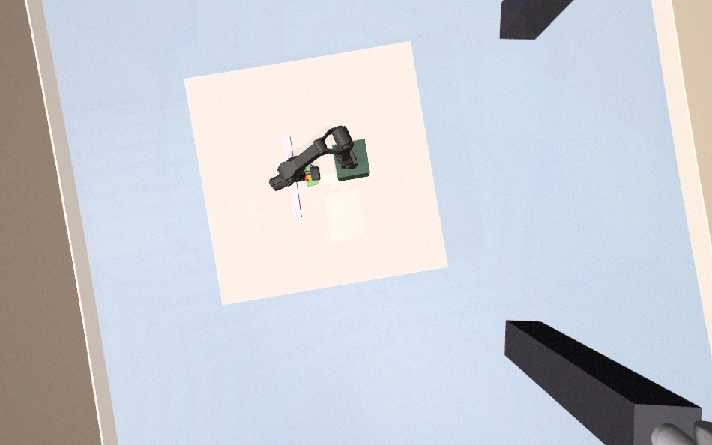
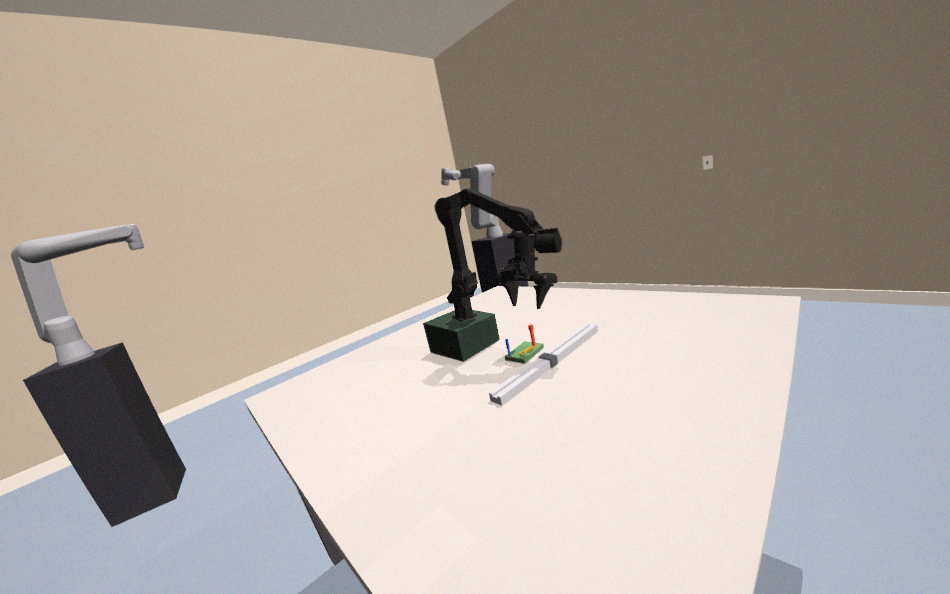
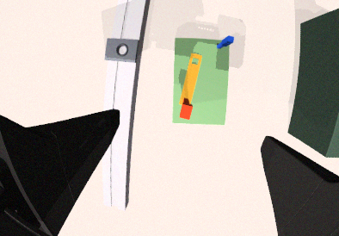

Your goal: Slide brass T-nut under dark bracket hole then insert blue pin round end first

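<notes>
The brass T-nut is 1 cm ahead of my gripper tip, 3 cm to the right of it and 9 cm below it. Also, from my gripper tip: aluminum rail: 10 cm ahead, 3 cm to the right, 12 cm below; blue pin: 2 cm behind, 8 cm to the right, 11 cm below; green tray: 1 cm behind, 5 cm to the right, 13 cm below.
</notes>
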